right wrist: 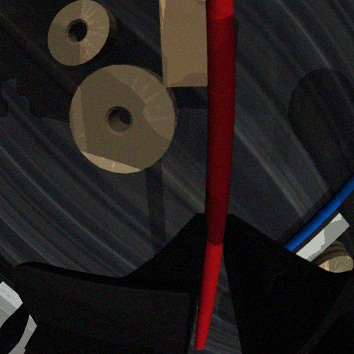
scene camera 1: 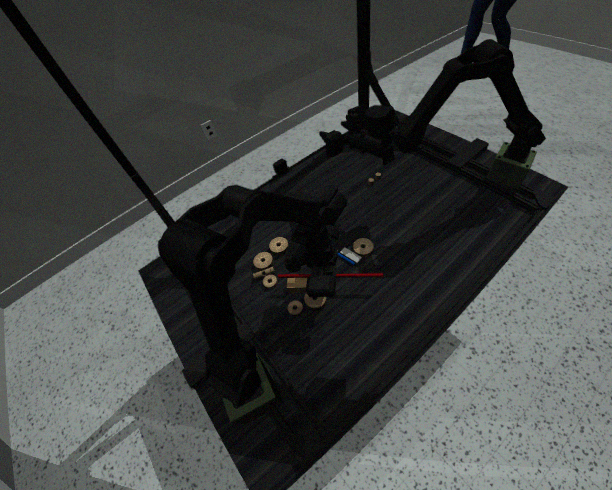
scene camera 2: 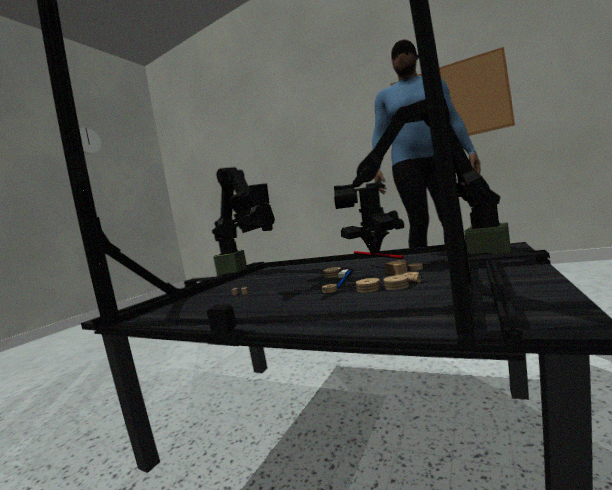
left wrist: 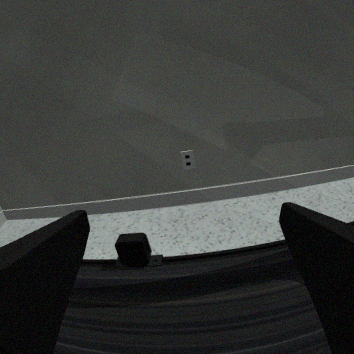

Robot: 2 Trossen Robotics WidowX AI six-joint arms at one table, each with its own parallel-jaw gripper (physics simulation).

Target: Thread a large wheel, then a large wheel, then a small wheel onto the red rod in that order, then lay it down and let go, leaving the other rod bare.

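Frame: origin at the left arm's base, x ahead, y left, z up, level; metres.
Where they show: left gripper, fingertip midpoint: (scene camera 1: 330, 127) (scene camera 2: 225, 227) (left wrist: 185, 217); right gripper, fingertip midpoint: (right wrist: 213, 222) (scene camera 1: 330, 276) (scene camera 2: 375, 255); left arm's base, link origin: (scene camera 1: 516, 154) (scene camera 2: 228, 253); right arm's base, link origin: (scene camera 1: 244, 386) (scene camera 2: 486, 226).
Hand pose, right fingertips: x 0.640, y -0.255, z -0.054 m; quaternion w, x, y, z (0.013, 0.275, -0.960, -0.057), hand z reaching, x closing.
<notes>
Each offset is from my right fingertips to the top centre of the thing.
The red rod {dx +0.001, dy -0.002, dz +0.009 m} (scene camera 1: 360, 275) (scene camera 2: 390, 255) (right wrist: 220, 125) is bare and roughly level above the table. My right gripper (scene camera 2: 374, 252) (right wrist: 213, 222) is shut on it, with rod showing on both sides of the fingers. My left gripper (left wrist: 185, 217) is open and empty, high near the table edge. Large wheels {dx -0.014, dy -0.203, dz -0.027 m} (scene camera 1: 278, 245) {dx +0.053, dy -0.206, dz -0.027 m} (scene camera 1: 262, 260) {dx -0.142, dy +0.010, dz -0.027 m} (scene camera 1: 363, 246) (scene camera 2: 368, 284) lie flat; another large wheel {dx +0.061, dy -0.007, dz -0.027 m} (scene camera 1: 315, 300) (right wrist: 95, 115) is partly hidden by the right gripper in scene camera 1. Small wheels {dx +0.090, dy -0.146, dz -0.034 m} (scene camera 1: 269, 280) {dx +0.110, dy -0.036, dz -0.034 m} (scene camera 1: 294, 307) (right wrist: 92, 47) lie nearby. The blue rod {dx -0.092, dy -0.075, dz -0.038 m} (scene camera 1: 346, 258) (scene camera 2: 344, 278) (right wrist: 322, 216) is bare.
A wooden block {dx +0.055, dy -0.067, dz -0.017 m} (scene camera 1: 296, 282) (scene camera 2: 395, 266) is close to the red rod. A white piece {dx -0.104, dy -0.007, dz -0.035 m} (scene camera 1: 351, 253) touches or adjoins the blue rod. A spool-like wooden piece {dx +0.081, dy -0.178, dz -0.028 m} (scene camera 1: 263, 273) lies near the wheels. Two little wooden pieces {dx -0.395, dy -0.113, dz -0.030 m} (scene camera 1: 371, 181) {dx -0.432, dy -0.107, dz -0.030 m} (scene camera 1: 378, 174) lie farther off. A dark post (scene camera 2: 444, 204) rises from the table edge.
</notes>
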